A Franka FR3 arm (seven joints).
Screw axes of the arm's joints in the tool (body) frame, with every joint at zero. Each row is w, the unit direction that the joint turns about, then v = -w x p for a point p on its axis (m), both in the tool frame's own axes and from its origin. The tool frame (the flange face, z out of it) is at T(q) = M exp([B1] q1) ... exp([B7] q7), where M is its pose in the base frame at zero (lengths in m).
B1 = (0, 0, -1, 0.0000, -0.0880, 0.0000)
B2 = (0, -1, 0, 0.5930, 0.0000, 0.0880)
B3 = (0, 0, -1, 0.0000, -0.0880, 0.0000)
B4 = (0, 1, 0, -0.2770, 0.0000, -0.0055)
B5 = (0, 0, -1, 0.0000, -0.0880, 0.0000)
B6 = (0, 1, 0, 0.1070, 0.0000, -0.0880)
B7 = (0, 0, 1, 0.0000, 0.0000, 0.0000)
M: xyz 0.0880 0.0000 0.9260 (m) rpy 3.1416 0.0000 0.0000 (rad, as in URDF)
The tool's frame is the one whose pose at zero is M.
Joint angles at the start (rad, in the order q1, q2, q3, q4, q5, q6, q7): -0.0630, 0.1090, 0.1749, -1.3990, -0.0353, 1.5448, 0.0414
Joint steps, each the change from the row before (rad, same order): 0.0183, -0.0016, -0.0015, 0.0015, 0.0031, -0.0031, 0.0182; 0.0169, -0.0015, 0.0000, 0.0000, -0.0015, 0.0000, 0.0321; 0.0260, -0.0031, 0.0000, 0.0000, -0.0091, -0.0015, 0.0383; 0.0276, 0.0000, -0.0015, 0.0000, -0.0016, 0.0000, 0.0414; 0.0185, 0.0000, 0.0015, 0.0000, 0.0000, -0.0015, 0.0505; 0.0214, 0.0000, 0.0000, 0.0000, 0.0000, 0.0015, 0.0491; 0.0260, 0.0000, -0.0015, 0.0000, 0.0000, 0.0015, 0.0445; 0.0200, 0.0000, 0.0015, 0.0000, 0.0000, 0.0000, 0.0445
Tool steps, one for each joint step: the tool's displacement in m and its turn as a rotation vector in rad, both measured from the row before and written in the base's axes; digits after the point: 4 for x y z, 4 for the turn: -0.0019, 0.0101, 0.0013, 0.0034, 0.0002, -0.0012; -0.0016, 0.0097, 0.0009, -0.0002, -0.0020, -0.0153; -0.0031, 0.0140, 0.0017, -0.0076, -0.0036, -0.0129; -0.0025, 0.0149, 0.0000, 0.0002, -0.0010, -0.0154; -0.0023, 0.0114, -0.0001, 0.0021, 0.0006, -0.0305; -0.0024, 0.0123, 0.0001, 0.0026, -0.0023, -0.0276; -0.0032, 0.0140, 0.0001, 0.0023, -0.0022, -0.0199; -0.0032, 0.0121, 0.0000, 0.0023, -0.0006, -0.0230
